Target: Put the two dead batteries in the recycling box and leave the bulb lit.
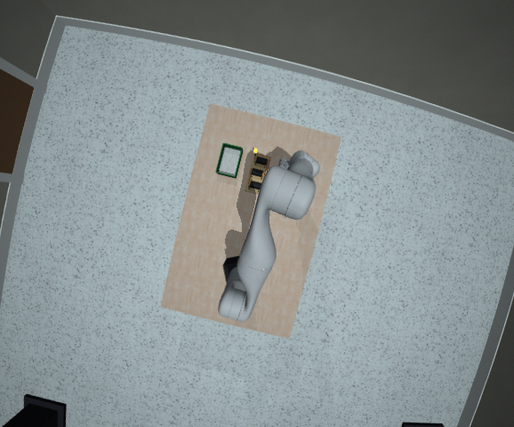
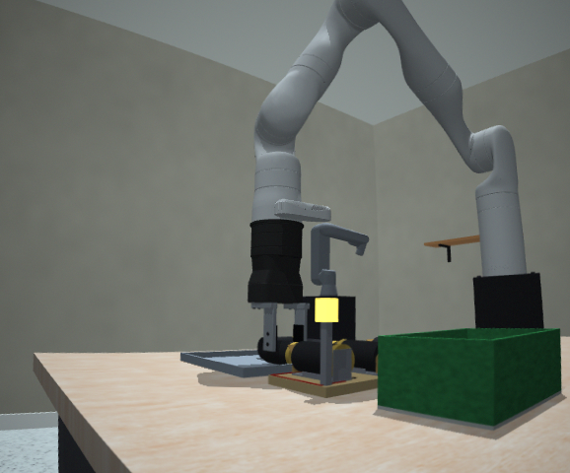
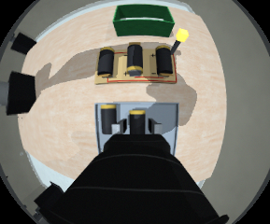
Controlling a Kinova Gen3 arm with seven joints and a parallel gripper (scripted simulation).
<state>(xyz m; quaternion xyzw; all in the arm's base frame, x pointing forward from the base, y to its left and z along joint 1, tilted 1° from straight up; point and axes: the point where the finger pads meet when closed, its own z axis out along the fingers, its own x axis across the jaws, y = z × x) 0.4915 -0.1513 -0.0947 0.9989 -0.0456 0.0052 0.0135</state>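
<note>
My gripper is now 4 cm to the left of the grey tray, 4 cm above it and 1 cm past it. The rest, counted from my hand: green recycling box: 29 cm to the left, 5 cm ahead, 3 cm below.
</note>
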